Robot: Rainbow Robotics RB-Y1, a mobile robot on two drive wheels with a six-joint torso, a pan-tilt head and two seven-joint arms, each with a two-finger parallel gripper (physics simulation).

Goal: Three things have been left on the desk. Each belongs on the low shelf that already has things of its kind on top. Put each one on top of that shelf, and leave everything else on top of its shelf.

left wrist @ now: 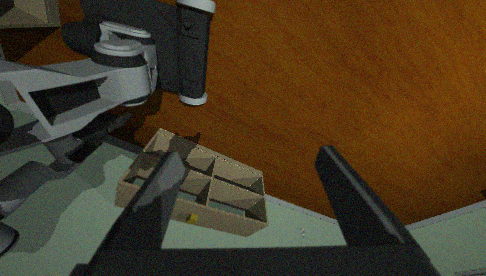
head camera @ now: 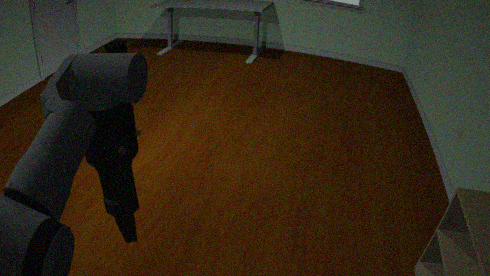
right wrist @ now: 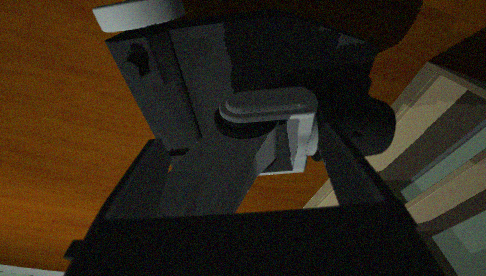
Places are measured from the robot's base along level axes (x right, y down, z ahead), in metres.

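Pixels of known places: left gripper, between the fingertips: (left wrist: 248, 157) (head camera: 127, 218); right gripper, between the fingertips: (left wrist: 118, 111) (right wrist: 240, 141).
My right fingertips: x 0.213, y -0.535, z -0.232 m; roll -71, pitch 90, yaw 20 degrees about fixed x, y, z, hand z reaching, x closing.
Note:
Behind a point stands the place of what it marks.
The desk (head camera: 225, 6) {x 0.099, y -0.720, z 4.124 m} stands at the far wall in the head view, its top cut by the upper edge; a small yellowish thing (head camera: 187, 1) {x -0.412, y -0.731, z 4.637 m} shows there, too dim to name. A low shelf (left wrist: 225, 224) {x 1.178, y -0.611, z 0.437 m} with open compartments is in the left wrist view, with a small yellow block-like thing (left wrist: 192, 217) {x 1.026, y -0.641, z 0.152 m} at its long panel. Part of a low shelf (head camera: 476, 212) {x 1.110, y -0.610, z 0.639 m} shows at the lower right of the head view. My left gripper (head camera: 131, 238) (left wrist: 248, 157) {x -0.162, y -1.060, z 0.288 m} is open and empty, pointing down, well apart from the desk. My right gripper (right wrist: 240, 141) {x 0.213, y -0.535, z -0.232 m} is open and empty.
A beige shelf unit (right wrist: 440, 92) {x -0.052, y -0.079, z -0.902 m} stands at the right of the right wrist view. Part of another beige unit (left wrist: 42, 17) {x -0.011, y -0.079, z -0.878 m} shows at the upper left of the left wrist view. Brown floor (head camera: 280, 150) {x 0.479, y -0.001, z 2.074 m} lies between the robot and the desk. A door (head camera: 55, 32) {x -2.232, y -0.553, z 4.100 m} is at the left.

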